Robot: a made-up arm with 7 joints. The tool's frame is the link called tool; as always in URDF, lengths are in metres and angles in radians. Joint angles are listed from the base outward. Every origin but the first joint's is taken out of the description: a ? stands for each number. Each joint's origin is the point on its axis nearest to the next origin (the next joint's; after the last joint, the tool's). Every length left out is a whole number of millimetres.
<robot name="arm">
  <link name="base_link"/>
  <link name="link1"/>
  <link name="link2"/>
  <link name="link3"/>
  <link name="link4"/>
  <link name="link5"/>
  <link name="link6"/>
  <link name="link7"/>
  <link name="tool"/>
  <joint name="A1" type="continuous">
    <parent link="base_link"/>
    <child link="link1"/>
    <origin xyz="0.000 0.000 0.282" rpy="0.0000 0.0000 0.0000"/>
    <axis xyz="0 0 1"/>
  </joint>
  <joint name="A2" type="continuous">
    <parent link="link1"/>
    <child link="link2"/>
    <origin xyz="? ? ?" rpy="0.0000 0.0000 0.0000"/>
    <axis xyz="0 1 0"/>
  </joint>
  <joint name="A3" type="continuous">
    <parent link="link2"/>
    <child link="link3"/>
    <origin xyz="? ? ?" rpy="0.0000 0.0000 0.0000"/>
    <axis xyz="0 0 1"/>
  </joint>
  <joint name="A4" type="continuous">
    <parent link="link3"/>
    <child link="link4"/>
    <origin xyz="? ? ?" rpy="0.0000 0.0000 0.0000"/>
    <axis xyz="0 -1 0"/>
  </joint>
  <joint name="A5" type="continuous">
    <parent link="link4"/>
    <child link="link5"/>
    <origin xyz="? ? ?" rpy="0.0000 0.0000 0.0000"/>
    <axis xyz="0 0 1"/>
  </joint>
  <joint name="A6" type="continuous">
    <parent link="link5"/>
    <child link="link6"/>
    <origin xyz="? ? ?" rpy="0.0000 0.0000 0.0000"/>
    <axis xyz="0 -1 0"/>
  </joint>
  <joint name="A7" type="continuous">
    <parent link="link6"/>
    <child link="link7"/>
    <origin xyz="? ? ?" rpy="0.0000 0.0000 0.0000"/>
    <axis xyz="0 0 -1"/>
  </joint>
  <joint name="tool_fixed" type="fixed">
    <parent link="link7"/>
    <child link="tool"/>
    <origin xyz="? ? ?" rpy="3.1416 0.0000 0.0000"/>
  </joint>
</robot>
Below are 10 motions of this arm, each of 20 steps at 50 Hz.
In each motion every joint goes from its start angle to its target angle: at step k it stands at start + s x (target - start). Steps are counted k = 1, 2, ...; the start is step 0. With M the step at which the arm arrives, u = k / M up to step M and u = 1 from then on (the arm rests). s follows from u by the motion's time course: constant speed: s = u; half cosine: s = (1 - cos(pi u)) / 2; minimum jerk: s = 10 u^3 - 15 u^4 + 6 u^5.
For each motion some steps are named. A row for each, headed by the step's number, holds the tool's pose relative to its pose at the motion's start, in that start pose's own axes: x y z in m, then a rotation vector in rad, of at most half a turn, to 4 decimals.
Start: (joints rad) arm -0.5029 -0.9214 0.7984 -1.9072 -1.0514 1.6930 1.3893
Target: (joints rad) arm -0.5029 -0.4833 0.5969 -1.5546 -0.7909 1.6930 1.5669
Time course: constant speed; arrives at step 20
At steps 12, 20:
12: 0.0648 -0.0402 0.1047 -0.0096 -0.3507 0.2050
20: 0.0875 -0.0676 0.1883 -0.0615 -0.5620 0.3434

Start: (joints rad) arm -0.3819 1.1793 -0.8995 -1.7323 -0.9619 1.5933 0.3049
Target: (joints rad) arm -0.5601 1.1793 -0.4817 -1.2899 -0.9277 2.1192 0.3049
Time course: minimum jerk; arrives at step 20
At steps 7, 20:
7: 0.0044 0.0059 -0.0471 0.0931 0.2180 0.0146
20: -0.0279 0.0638 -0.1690 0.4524 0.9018 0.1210

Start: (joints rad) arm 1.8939 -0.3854 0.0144 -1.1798 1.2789 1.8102 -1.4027
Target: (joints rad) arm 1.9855 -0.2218 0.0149 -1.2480 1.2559 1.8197 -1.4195
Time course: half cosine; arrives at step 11
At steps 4, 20:
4: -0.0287 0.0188 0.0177 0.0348 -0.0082 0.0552
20: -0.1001 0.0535 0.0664 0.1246 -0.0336 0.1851

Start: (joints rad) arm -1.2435 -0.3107 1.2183 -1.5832 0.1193 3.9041 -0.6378
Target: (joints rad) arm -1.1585 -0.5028 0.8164 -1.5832 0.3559 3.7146 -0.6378
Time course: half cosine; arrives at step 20
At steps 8, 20:
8: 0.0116 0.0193 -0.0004 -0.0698 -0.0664 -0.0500
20: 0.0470 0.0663 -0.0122 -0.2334 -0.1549 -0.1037

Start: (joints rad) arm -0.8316 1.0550 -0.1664 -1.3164 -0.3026 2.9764 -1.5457
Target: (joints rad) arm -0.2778 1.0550 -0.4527 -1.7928 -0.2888 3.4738 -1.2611
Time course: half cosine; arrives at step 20
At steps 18, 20:
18: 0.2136 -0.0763 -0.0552 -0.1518 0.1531 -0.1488
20: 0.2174 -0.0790 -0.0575 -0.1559 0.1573 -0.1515

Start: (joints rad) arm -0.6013 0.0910 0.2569 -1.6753 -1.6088 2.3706 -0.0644
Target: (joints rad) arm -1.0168 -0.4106 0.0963 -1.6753 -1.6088 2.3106 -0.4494
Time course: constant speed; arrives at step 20
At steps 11, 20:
11: -0.1492 0.0708 -0.0183 -0.1397 -0.3940 -0.0532
20: -0.2527 0.1067 -0.0830 -0.2039 -0.7355 -0.1030

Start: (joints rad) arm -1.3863 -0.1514 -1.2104 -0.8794 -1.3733 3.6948 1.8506
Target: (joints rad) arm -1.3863 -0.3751 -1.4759 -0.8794 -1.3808 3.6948 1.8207
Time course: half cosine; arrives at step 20
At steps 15, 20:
15: 0.0791 0.0912 -0.0849 -0.2461 0.1535 -0.0855
20: 0.0904 0.1063 -0.1024 -0.2908 0.1768 -0.0969

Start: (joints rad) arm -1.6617 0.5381 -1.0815 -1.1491 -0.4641 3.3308 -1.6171
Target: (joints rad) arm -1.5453 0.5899 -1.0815 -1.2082 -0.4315 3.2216 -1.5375
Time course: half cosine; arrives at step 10
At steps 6, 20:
6: 0.0380 0.0205 0.0019 0.0526 0.0790 0.0659
20: 0.0583 0.0314 0.0012 0.0822 0.1195 0.0965

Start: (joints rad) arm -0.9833 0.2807 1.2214 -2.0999 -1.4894 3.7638 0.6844
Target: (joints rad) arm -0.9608 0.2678 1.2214 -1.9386 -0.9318 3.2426 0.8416
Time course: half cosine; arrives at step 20
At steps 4, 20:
4: 0.0056 0.0045 0.0041 -0.0617 -0.0099 0.0487
20: 0.0554 0.0626 0.0271 -0.5442 -0.0899 0.6045

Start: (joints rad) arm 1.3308 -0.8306 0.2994 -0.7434 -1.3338 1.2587 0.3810
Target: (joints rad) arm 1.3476 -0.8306 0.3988 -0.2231 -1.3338 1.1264 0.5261
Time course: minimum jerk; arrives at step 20
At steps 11, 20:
11: 0.0001 0.1085 -0.0129 0.1533 -0.0417 0.3425
20: -0.0150 0.1813 -0.0068 0.2695 -0.0933 0.5693

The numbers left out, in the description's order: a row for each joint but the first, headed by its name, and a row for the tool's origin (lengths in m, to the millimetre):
A2: 0.000 0.000 0.000
A3: 0.000 0.000 0.344
A4: 0.068 0.000 0.000
A5: -0.059 0.000 0.275
A6: 0.000 0.000 0.000
A7: 0.086 0.000 0.000
tool: 0.000 0.000 0.000

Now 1 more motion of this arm.
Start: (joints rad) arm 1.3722 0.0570 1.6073 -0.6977 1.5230 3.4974 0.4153
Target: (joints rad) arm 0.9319 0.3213 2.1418 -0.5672 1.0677 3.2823 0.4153
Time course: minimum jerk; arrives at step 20
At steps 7, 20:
7: 0.0229 -0.0295 0.0068 0.0466 -0.0348 -0.0347
20: 0.0831 -0.1636 -0.0153 0.2611 -0.1352 -0.1743

